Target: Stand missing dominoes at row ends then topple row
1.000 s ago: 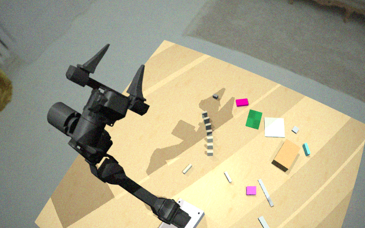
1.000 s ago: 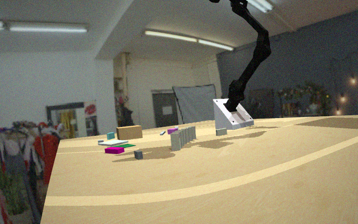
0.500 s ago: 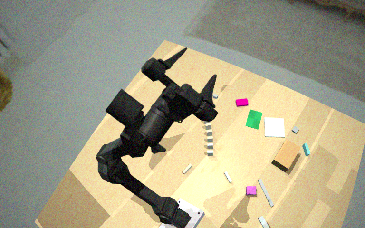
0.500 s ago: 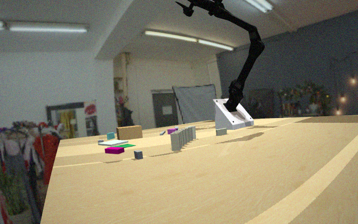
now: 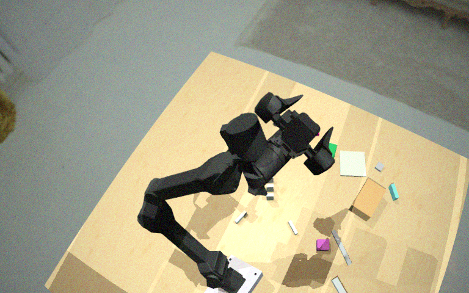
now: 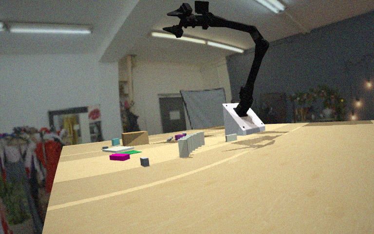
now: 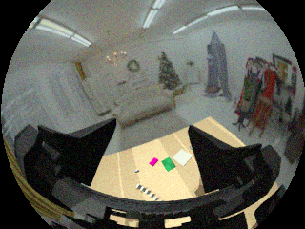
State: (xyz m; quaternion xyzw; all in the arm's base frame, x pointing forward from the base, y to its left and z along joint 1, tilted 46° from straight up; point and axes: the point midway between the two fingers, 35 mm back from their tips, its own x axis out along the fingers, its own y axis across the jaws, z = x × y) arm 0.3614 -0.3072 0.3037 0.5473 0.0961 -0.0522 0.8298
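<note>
Right now the violet block is 12 cm behind my gripper tip, 17 cm to the right of it and 53 cm below it. Also, from my gripper tip: tan box 10 cm ahead, 23 cm to the right, 51 cm below; then green tile 20 cm ahead, 1 cm to the right, 54 cm below; then white plate 21 cm ahead, 12 cm to the right, 53 cm below.
</note>
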